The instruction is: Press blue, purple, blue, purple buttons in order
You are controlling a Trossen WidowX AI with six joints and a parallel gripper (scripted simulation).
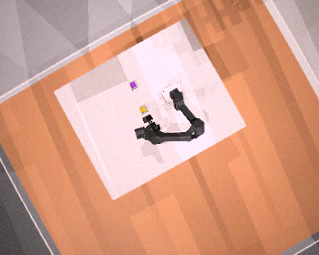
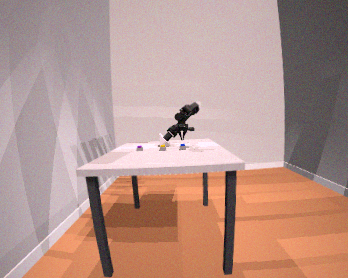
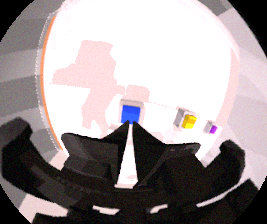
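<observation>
Right now the blue button is 3 cm below my gripper tip. Round my gripper tip: purple button: 34 cm to the right, 3 cm below, 2 cm behind; then yellow button: 15 cm to the right, 3 cm below.
</observation>
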